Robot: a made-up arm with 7 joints.
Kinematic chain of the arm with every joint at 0, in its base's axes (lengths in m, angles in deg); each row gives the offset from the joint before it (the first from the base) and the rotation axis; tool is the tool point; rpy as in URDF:
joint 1: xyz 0 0 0 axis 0.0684 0.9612 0.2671
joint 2: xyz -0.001 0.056 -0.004 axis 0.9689 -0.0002 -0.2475
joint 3: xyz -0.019 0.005 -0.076 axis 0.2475 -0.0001 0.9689
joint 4: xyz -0.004 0 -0.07 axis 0.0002 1 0
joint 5: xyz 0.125 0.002 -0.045 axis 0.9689 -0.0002 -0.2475
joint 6: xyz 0.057 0 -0.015 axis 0.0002 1 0
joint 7: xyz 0.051 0 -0.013 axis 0.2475 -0.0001 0.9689
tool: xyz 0 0 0 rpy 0 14.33 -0.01
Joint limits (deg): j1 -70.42..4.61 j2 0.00..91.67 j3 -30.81..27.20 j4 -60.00..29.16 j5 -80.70..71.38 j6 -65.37..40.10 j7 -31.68..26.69
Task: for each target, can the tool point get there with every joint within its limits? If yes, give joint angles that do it. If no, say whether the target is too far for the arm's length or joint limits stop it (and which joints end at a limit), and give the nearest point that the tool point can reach.
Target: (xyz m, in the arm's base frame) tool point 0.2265 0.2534 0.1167
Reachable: yes | joints -32.59 78.19 22.64 22.41 -16.49 -45.91 6.03
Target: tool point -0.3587 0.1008 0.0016
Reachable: no: joint limits stop it (at a limit: joint 1, joint 3, joint 4, joint 6) | nearest point -0.0216 0.0292 0.1223 | short by 0.365 m
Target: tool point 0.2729 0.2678 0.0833
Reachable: yes | joints -44.77 70.37 14.90 20.14 -19.03 22.66 -14.46
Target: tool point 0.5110 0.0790 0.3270
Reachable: no: too far | nearest point 0.3120 0.1087 0.1354 | short by 0.278 m
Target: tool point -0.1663 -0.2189 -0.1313
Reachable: no: joint limits stop it (at a limit: joint 1, joint 3, joint 4, joint 6) | nearest point 0.0569 -0.0262 -0.0802 | short by 0.299 m
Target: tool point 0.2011 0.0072 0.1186
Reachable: yes | joints -56.87 14.89 -8.17 -28.44 -59.91 -33.43 12.72
